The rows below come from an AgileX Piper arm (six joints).
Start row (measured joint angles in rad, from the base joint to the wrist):
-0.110 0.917 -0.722 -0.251 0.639 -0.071
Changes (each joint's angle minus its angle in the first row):
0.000 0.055 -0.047 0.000 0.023 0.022
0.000 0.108 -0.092 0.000 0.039 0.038
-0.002 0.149 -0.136 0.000 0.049 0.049
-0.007 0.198 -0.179 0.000 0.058 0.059
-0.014 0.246 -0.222 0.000 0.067 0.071
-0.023 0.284 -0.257 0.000 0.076 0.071
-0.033 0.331 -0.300 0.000 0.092 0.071
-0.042 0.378 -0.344 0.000 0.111 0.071
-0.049 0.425 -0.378 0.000 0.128 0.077
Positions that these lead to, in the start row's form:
-0.110 0.972 -0.769 -0.251 0.662 -0.049
-0.110 1.025 -0.814 -0.251 0.678 -0.033
-0.112 1.066 -0.858 -0.251 0.688 -0.022
-0.117 1.115 -0.901 -0.251 0.697 -0.012
-0.124 1.163 -0.944 -0.251 0.706 0.000
-0.133 1.201 -0.979 -0.251 0.715 0.000
-0.143 1.248 -1.022 -0.251 0.731 0.000
-0.152 1.295 -1.066 -0.251 0.750 0.000
-0.159 1.342 -1.100 -0.251 0.767 0.006

